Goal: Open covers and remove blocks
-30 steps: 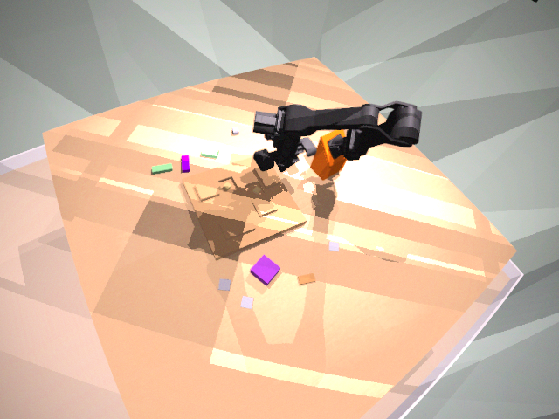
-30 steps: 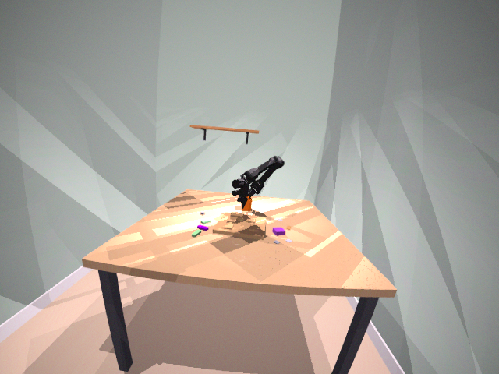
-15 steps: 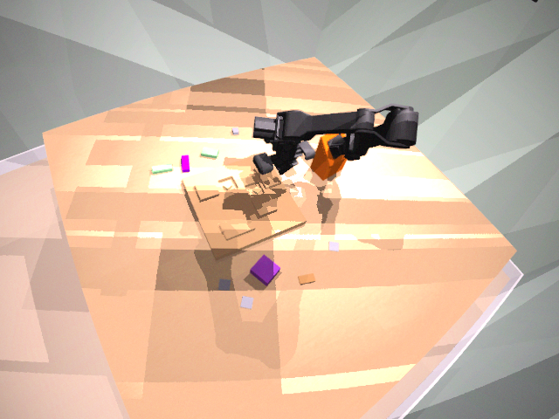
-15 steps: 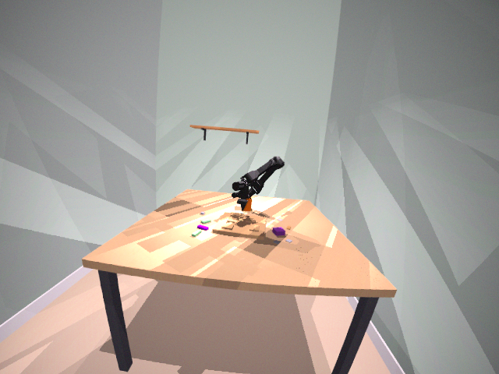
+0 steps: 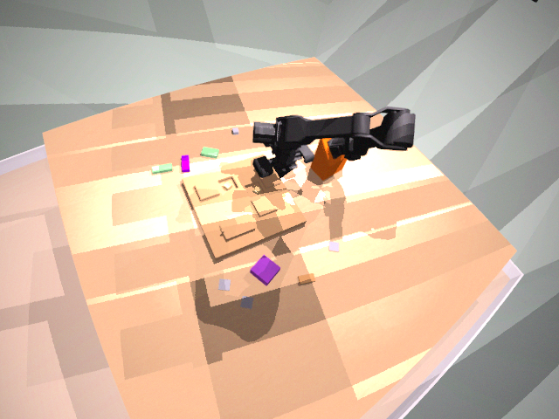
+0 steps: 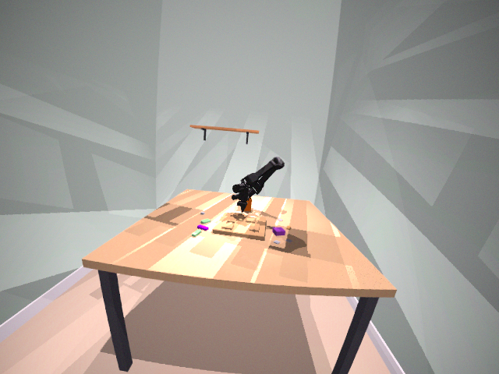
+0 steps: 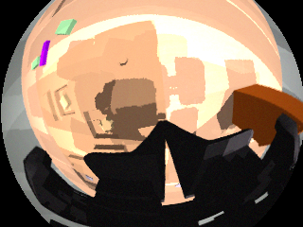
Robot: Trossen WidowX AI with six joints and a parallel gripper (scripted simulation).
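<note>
Now: the tan puzzle board 130 mm ahead of my gripper tip, 20 mm below it and 10 mm to the right of it. From my gripper tip the other things lie so: orange block: 300 mm to the left, 150 mm ahead, 40 mm below; purple block: 250 mm to the right, 210 mm ahead, 30 mm below; mint-green block: 280 mm ahead, 270 mm to the right, 30 mm below.
</note>
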